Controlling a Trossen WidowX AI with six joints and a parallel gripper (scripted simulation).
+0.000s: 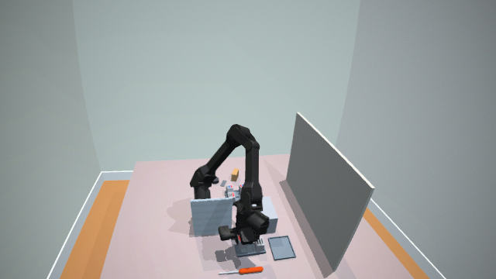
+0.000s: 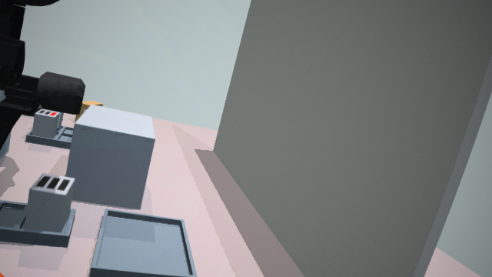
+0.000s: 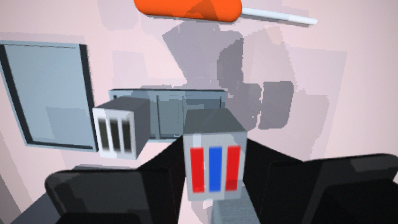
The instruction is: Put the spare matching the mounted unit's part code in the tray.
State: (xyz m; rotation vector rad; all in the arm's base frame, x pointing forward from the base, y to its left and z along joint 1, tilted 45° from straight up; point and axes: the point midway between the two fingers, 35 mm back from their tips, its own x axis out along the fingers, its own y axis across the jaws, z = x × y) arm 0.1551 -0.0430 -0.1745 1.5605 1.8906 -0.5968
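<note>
My gripper tip is 180 mm short of the tray, 60 mm above it and 10 mm to the right of it. From my gripper tip the other things lie so: grey box: 190 mm to the left, 120 mm ahead, 10 mm below; then grey spare block: 20 mm above; then grey wall panel: 360 mm ahead, 200 mm to the left, 160 mm above.
</note>
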